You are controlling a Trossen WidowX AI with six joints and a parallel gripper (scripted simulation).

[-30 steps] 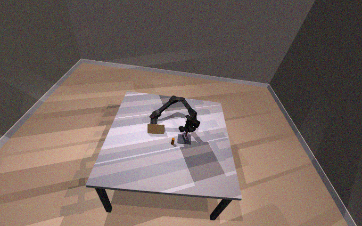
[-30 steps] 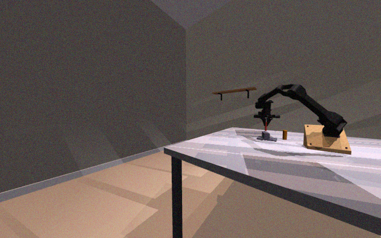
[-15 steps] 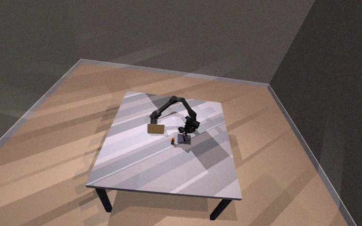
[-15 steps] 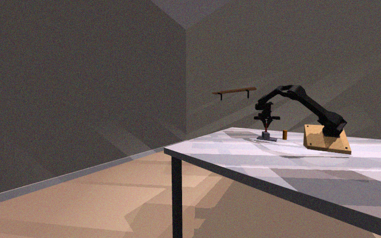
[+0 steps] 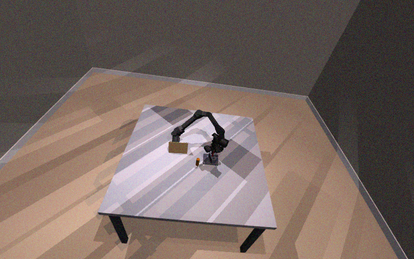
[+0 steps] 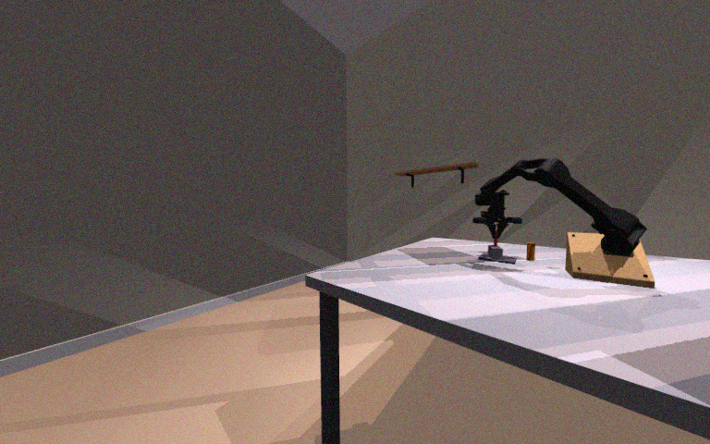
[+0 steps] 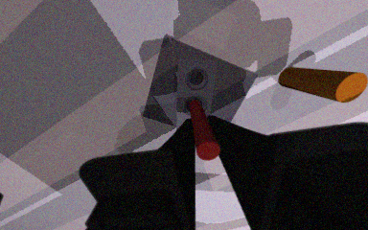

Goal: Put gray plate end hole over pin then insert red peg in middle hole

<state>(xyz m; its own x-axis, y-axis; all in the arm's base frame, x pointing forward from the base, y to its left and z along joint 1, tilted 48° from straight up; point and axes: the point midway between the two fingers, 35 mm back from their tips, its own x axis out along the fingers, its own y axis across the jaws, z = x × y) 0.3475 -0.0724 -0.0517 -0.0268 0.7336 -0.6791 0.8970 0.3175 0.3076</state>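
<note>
Right now the red peg is right at my gripper tip. Also, from my gripper tip: gray base: 1 cm behind, 2 cm to the left, 9 cm below; then orange cylinder: 13 cm behind, 7 cm to the right, 6 cm below; then gray plate: 5 cm below.
</note>
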